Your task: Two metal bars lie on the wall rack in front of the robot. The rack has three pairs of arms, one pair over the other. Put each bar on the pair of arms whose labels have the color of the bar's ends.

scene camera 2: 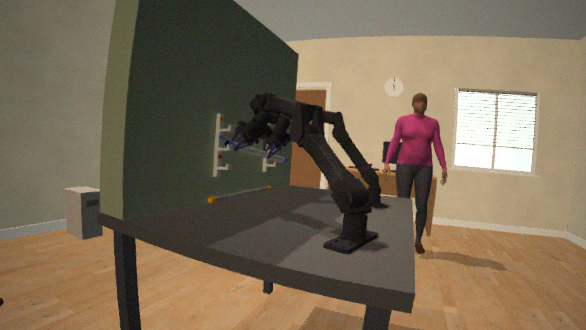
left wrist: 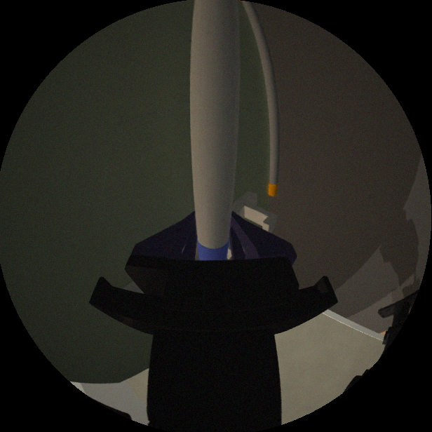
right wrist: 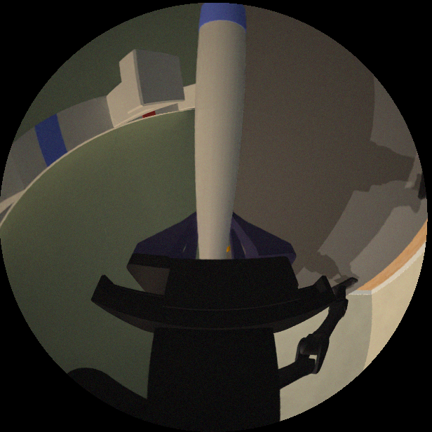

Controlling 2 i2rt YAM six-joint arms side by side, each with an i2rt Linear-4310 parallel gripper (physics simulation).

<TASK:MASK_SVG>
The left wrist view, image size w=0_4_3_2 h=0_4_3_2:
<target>my left gripper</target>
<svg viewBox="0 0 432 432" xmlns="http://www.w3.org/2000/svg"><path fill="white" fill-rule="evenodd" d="M328 276L322 276L312 286L298 289L299 283L292 269L292 264L295 262L297 254L292 244L244 220L233 210L231 210L229 229L231 259L194 260L197 234L195 211L193 211L179 222L135 244L124 269L144 293L114 287L101 276L98 278L89 303L121 323L153 335L147 380L147 417L149 426L172 432L254 432L281 425L281 386L274 334L294 328L338 302Z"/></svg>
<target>blue-ended bar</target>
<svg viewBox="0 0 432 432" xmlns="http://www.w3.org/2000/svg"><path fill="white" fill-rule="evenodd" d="M194 0L191 25L189 114L199 260L227 259L238 142L240 91L237 0Z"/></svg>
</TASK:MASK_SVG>
